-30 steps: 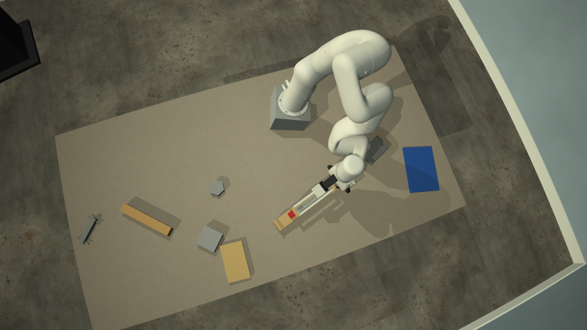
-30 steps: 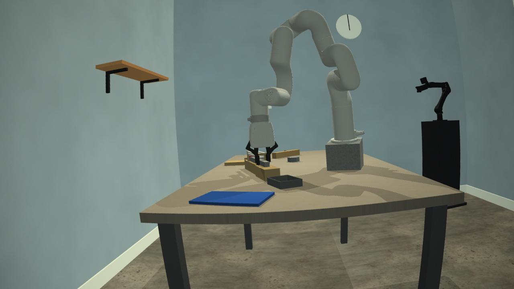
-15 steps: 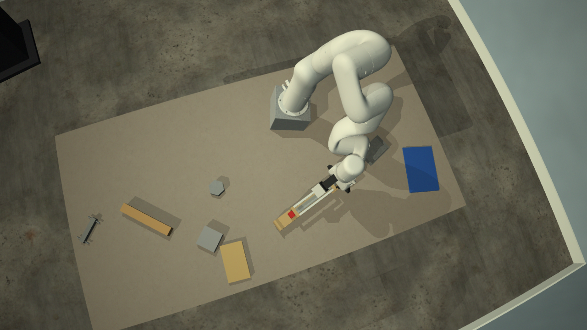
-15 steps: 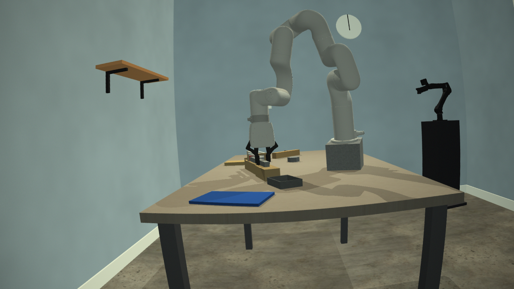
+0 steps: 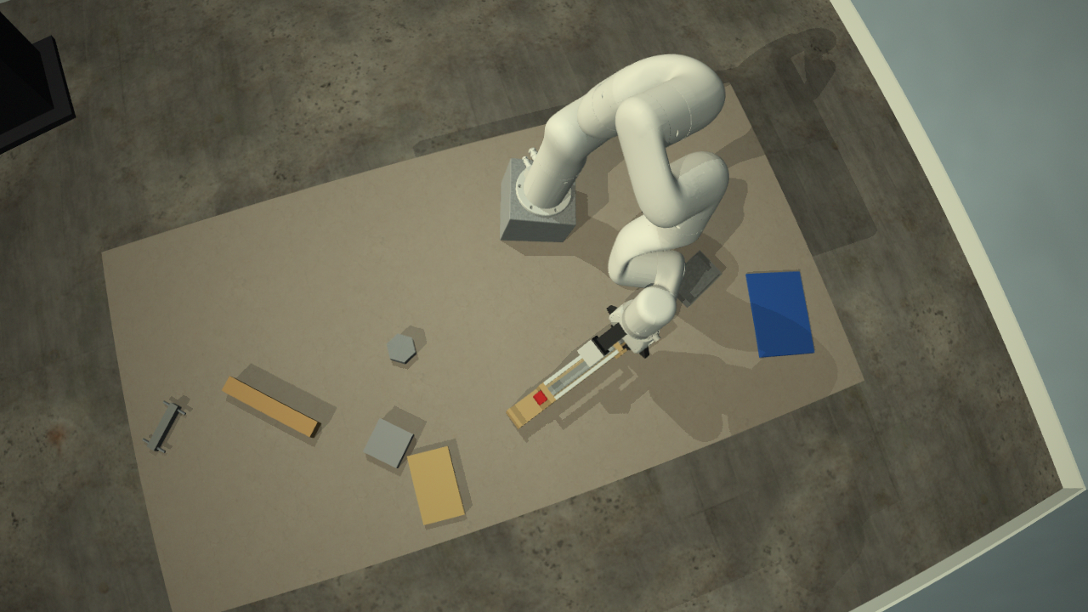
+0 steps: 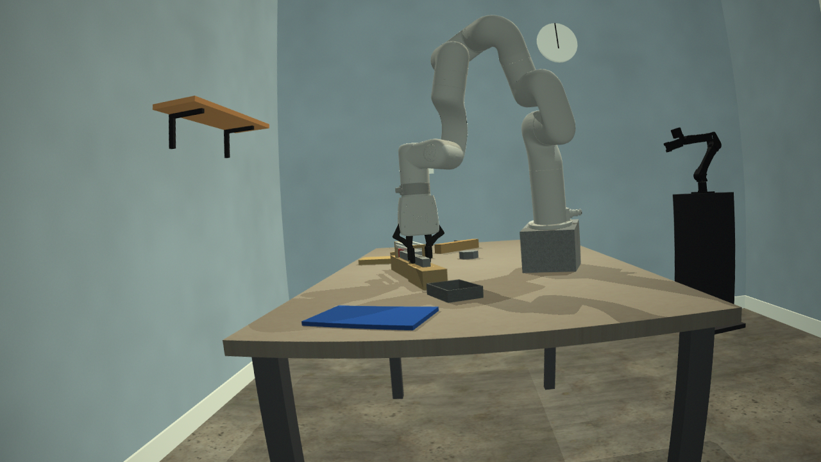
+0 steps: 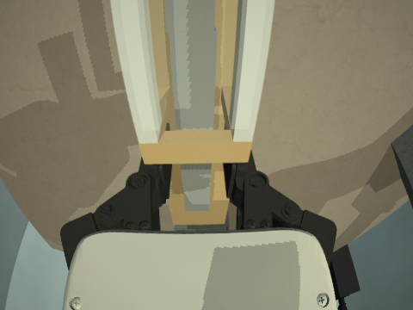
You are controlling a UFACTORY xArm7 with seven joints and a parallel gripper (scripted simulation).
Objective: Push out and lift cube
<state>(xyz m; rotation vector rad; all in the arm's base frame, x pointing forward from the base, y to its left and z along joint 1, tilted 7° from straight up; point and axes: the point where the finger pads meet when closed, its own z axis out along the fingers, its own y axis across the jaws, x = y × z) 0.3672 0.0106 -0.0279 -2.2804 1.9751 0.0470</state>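
Right now my hand is 120 mm to the left of the channel, 20 mm short of it and 10 mm above it. The rest, counted from my hand: tan plate: 510 mm to the right, 90 mm ahead, 60 mm below; then blue mat: 410 mm to the left, 130 mm ahead, 70 mm below; then dark tray: 250 mm to the left, 60 mm below, 50 mm behind.
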